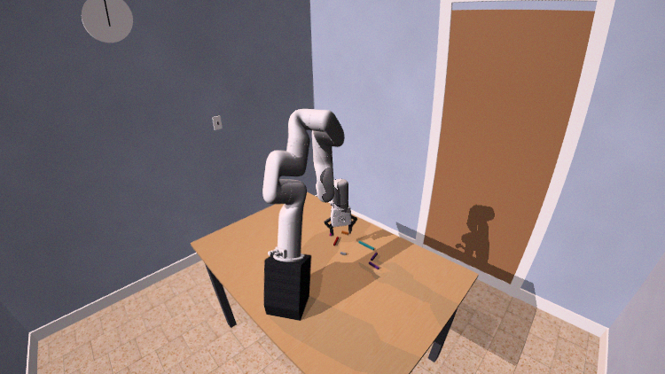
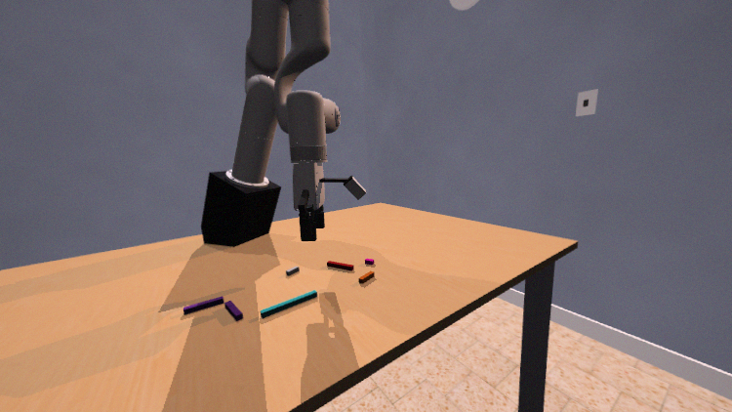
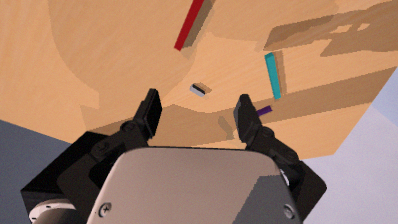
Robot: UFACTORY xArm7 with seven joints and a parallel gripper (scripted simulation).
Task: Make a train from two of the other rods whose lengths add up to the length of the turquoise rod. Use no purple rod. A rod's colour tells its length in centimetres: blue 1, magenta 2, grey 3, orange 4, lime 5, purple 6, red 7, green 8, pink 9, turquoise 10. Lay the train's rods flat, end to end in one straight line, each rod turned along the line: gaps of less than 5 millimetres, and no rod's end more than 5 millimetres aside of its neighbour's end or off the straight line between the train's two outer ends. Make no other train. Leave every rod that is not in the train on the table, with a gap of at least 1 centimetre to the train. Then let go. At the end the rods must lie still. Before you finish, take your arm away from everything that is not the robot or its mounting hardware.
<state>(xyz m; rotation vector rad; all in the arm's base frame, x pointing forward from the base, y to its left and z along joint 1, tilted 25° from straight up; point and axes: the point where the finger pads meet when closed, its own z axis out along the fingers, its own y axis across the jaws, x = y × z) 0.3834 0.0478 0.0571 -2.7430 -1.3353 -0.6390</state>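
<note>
My hand is 1 cm short of the red rod, 5 cm to the right of it and 10 cm above it. From my hand the other things lie so: orange rod 10 cm ahead, 7 cm to the left, 10 cm below; magenta rod 4 cm ahead, 12 cm to the left, 10 cm below; grey rod 3 cm behind, 5 cm to the right, 10 cm below.
</note>
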